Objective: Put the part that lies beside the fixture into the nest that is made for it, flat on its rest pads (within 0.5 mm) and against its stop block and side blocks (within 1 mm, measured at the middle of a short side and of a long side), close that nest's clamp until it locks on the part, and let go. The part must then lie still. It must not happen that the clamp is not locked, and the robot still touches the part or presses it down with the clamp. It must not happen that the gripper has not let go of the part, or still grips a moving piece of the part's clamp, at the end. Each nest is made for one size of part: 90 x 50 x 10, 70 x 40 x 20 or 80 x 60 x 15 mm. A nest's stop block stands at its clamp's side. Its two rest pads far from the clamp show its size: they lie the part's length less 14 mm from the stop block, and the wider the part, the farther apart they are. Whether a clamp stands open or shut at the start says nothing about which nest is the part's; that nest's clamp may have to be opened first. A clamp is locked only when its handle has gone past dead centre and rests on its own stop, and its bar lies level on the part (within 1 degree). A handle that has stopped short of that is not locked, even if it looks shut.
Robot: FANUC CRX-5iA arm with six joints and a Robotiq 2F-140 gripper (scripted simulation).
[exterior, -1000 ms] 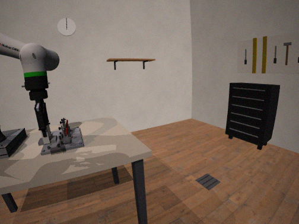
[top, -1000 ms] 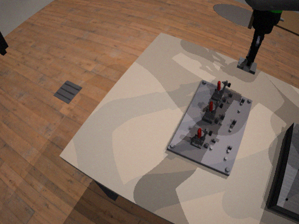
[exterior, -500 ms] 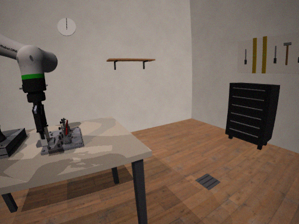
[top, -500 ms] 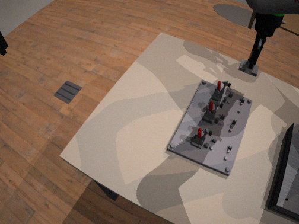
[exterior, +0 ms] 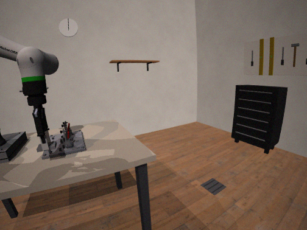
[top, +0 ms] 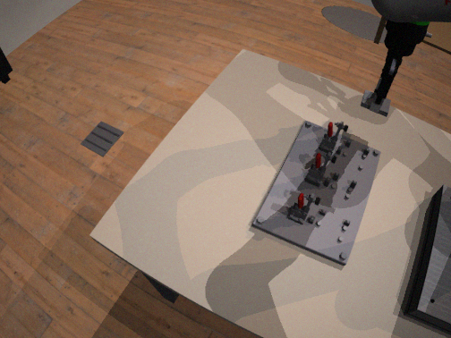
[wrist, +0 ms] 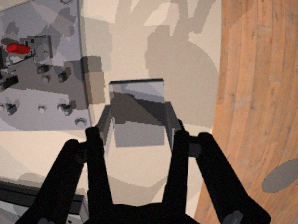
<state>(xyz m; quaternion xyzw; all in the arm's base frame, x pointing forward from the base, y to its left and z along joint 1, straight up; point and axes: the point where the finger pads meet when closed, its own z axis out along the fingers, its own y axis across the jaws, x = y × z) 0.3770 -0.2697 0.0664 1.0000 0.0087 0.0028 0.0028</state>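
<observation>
Now: hand 26 cm to the right of the grey fixture plate, 12 cm above it and 5 cm short of it. Also, from my hand: part 3 cm below.
</observation>
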